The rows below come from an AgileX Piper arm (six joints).
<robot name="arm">
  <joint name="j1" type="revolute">
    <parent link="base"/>
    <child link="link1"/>
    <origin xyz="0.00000 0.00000 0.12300" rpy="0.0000 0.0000 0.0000"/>
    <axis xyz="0 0 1"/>
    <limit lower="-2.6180" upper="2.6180"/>
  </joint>
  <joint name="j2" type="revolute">
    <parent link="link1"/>
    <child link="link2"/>
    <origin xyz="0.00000 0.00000 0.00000" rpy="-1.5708 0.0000 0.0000"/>
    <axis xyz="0 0 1"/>
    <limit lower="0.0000" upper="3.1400"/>
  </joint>
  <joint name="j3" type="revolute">
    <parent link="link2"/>
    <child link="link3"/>
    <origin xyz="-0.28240 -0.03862 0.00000" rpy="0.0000 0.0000 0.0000"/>
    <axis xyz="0 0 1"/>
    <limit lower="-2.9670" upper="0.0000"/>
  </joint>
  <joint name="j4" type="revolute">
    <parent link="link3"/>
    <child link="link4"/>
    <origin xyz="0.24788 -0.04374 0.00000" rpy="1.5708 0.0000 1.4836"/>
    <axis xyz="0 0 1"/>
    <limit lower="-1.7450" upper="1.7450"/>
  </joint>
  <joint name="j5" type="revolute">
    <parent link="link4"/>
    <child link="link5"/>
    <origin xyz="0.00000 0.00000 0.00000" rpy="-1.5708 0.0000 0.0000"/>
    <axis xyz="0 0 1"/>
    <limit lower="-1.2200" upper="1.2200"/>
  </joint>
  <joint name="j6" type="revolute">
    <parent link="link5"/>
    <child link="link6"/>
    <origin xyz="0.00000 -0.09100 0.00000" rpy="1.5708 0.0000 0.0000"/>
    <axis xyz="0 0 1"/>
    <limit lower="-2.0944" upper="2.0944"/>
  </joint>
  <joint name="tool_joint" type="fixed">
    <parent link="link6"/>
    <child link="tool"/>
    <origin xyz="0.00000 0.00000 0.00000" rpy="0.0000 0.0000 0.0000"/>
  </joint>
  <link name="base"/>
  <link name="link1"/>
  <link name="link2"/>
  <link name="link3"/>
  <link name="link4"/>
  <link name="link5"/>
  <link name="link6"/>
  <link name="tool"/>
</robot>
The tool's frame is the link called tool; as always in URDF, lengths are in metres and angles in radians.
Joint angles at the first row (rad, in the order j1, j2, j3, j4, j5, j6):
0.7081, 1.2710, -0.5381, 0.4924, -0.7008, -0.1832
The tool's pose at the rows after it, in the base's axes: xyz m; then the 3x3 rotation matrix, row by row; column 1 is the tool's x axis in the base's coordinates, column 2 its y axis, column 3 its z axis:
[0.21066 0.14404 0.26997], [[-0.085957 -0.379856 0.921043], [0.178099 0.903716 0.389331], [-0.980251 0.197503 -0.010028]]
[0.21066 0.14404 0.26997], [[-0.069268 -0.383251 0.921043], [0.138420 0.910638 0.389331], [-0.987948 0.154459 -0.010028]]
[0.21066 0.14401 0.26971], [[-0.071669 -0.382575 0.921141], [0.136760 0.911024 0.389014], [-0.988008 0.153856 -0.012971]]
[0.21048 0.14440 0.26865], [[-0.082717 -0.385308 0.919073], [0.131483 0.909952 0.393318], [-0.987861 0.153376 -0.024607]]
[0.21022 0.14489 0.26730], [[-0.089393 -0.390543 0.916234], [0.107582 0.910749 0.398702], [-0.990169 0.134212 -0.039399]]
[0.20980 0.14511 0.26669], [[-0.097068 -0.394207 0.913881], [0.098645 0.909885 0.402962], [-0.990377 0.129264 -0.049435]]
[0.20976 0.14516 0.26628], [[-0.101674 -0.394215 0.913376], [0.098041 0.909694 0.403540], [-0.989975 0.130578 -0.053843]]
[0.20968 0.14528 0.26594], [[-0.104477 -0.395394 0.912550], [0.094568 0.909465 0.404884], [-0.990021 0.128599 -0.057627]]
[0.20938 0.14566 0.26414], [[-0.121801 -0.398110 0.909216], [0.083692 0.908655 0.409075], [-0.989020 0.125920 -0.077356]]
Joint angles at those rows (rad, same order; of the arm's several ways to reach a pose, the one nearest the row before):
0.7081, 1.2710, -0.5381, 0.4924, -0.6966, -0.1884
0.7081, 1.2710, -0.5381, 0.4924, -0.6966, -0.2321
0.7081, 1.2709, -0.5381, 0.4947, -0.6939, -0.2345
0.7081, 1.2710, -0.5381, 0.4946, -0.6813, -0.2350
0.7081, 1.2710, -0.5381, 0.4946, -0.6654, -0.2545
0.7081, 1.2692, -0.5381, 0.4947, -0.6527, -0.2602
0.7081, 1.2692, -0.5381, 0.4963, -0.6483, -0.2601
0.7081, 1.2692, -0.5381, 0.4963, -0.6442, -0.2622
0.7081, 1.2692, -0.5381, 0.5010, -0.6240, -0.2688

